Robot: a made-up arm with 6 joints. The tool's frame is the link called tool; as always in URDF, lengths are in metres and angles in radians. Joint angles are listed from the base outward. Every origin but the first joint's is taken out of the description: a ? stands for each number. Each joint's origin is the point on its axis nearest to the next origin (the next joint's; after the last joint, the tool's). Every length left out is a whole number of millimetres.
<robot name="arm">
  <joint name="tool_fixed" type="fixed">
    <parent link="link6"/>
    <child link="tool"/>
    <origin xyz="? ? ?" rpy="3.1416 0 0"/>
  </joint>
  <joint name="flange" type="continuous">
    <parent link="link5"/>
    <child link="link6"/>
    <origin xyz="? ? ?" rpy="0 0 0"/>
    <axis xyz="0 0 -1"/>
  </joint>
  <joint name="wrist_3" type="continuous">
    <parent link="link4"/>
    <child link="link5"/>
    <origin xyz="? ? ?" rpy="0 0 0"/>
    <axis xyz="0 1 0"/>
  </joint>
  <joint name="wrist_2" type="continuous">
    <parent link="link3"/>
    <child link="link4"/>
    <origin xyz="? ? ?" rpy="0 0 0"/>
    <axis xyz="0 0 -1"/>
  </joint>
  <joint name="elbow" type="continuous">
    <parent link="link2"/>
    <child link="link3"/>
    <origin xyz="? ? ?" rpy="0 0 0"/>
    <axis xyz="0 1 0"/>
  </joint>
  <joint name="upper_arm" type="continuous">
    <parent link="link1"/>
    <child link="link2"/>
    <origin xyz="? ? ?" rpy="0 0 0"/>
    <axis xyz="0 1 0"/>
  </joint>
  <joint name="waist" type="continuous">
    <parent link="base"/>
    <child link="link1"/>
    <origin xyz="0 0 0.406" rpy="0 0 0"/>
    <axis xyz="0 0 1"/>
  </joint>
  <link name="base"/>
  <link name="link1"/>
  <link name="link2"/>
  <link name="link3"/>
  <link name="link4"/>
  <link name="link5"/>
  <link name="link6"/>
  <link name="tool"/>
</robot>
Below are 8 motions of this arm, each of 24 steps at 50 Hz.
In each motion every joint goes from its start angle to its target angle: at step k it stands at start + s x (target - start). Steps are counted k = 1, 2, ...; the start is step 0. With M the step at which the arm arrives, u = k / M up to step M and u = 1 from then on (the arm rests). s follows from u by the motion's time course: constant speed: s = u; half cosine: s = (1 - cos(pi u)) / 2; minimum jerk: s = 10 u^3 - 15 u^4 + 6 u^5.
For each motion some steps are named. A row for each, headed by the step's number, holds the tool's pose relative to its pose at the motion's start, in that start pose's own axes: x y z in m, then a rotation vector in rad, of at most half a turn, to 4 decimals.
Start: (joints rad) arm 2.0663 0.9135 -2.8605 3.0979 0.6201 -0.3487
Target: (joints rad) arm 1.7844 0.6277 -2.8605 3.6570 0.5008 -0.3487
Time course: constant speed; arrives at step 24
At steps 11, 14, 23, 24:
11: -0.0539 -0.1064 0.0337 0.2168 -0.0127 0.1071
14: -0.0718 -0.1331 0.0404 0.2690 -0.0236 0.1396
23: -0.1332 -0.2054 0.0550 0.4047 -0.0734 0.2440
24: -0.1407 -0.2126 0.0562 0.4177 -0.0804 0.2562

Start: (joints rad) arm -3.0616 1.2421 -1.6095 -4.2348 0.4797 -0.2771
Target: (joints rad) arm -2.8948 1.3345 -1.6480 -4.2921 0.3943 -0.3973
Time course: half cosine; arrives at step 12
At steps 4, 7, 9, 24:
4: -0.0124 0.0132 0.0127 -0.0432 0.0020 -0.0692
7: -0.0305 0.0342 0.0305 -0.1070 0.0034 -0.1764
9: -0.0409 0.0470 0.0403 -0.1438 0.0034 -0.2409
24: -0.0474 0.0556 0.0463 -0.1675 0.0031 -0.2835

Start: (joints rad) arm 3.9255 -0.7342 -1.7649 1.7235 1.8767 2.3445
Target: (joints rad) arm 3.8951 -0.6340 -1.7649 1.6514 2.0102 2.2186
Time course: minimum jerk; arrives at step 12
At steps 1, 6, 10, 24:
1: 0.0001 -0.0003 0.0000 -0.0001 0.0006 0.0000
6: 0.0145 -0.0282 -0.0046 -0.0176 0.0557 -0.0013
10: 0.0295 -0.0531 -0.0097 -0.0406 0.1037 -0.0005
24: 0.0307 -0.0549 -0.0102 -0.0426 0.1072 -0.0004

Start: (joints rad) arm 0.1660 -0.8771 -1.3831 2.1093 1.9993 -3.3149
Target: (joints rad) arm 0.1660 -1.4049 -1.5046 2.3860 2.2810 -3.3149
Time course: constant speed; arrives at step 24
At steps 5, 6, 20, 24:
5: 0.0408 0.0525 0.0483 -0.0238 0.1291 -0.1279
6: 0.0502 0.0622 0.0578 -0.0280 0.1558 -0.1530
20: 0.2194 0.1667 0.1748 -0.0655 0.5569 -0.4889
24: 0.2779 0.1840 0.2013 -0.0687 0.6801 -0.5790

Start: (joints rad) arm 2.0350 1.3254 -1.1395 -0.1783 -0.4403 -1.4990
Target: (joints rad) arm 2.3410 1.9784 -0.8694 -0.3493 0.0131 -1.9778
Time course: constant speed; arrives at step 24
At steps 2, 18, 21, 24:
2: 0.0135 -0.0405 0.0196 0.1155 0.0179 -0.0720
18: 0.0533 -0.3886 0.0362 1.0302 0.2529 -0.6323
21: 0.0460 -0.4478 0.0129 1.2023 0.3159 -0.7229
24: 0.0345 -0.5019 -0.0174 1.3752 0.3853 -0.8046

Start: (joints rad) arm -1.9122 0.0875 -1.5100 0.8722 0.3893 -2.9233
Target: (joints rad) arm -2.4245 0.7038 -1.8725 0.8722 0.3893 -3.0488
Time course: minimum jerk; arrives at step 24
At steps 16, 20, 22, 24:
16: -0.1849 -0.2534 0.0414 0.3017 -0.2273 0.1477
20: -0.2161 -0.3233 0.0306 0.3645 -0.2714 0.1898
22: -0.2210 -0.3358 0.0280 0.3752 -0.2788 0.1975
24: -0.2217 -0.3379 0.0275 0.3770 -0.2801 0.1988

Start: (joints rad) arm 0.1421 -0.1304 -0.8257 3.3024 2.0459 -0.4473
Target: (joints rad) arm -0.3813 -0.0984 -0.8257 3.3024 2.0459 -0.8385
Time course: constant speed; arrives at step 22
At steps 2, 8, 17, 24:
2: 0.0094 -0.0174 0.0015 0.0075 0.0000 -0.0826
8: 0.0327 -0.0724 0.0054 0.0307 0.0021 -0.3304
17: 0.0528 -0.1603 0.0086 0.0676 0.0113 -0.7017
24: 0.0559 -0.2107 0.0089 0.0892 0.0197 -0.9076

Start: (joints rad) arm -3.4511 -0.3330 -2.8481 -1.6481 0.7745 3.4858
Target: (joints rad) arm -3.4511 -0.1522 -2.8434 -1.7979 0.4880 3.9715
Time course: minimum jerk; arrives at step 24
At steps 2, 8, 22, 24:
2: 0.0000 0.0007 -0.0001 -0.0007 -0.0014 0.0013
8: 0.0002 0.0310 -0.0043 -0.0312 -0.0560 0.0525
22: 0.0127 0.1477 -0.0311 -0.2222 -0.2267 0.2505
24: 0.0129 0.1485 -0.0313 -0.2238 -0.2276 0.2518

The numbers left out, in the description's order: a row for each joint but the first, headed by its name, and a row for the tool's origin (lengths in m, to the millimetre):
tool: 0 0 0
flange: 0.083 0 -0.106
wrist_3: 0 0 0
wrist_2: 0.072 0 -0.32
elbow: 0.058 0 0.307
upper_arm: 0 0 0

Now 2 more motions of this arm.
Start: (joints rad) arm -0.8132 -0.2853 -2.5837 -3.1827 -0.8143 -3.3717
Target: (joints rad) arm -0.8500 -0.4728 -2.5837 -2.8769 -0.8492 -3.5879
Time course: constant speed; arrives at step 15
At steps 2, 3, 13, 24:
2: 0.0099 -0.0021 -0.0128 0.0194 0.0258 -0.0029
3: 0.0148 -0.0033 -0.0193 0.0291 0.0390 -0.0046
13: 0.0611 -0.0172 -0.0891 0.1263 0.1821 -0.0357
24: 0.0696 -0.0206 -0.1040 0.1455 0.2131 -0.0448

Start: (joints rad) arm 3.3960 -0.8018 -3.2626 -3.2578 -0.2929 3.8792
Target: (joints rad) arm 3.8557 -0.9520 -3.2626 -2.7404 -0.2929 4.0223
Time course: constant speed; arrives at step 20
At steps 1, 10, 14, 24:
1: 0.0086 0.0039 -0.0004 -0.0012 0.0087 0.0506
10: 0.0887 0.0460 -0.0105 0.0057 0.1033 0.4989
14: 0.1253 0.0694 -0.0192 0.0201 0.1546 0.6929
24: 0.1798 0.1105 -0.0383 0.0562 0.2420 0.9760

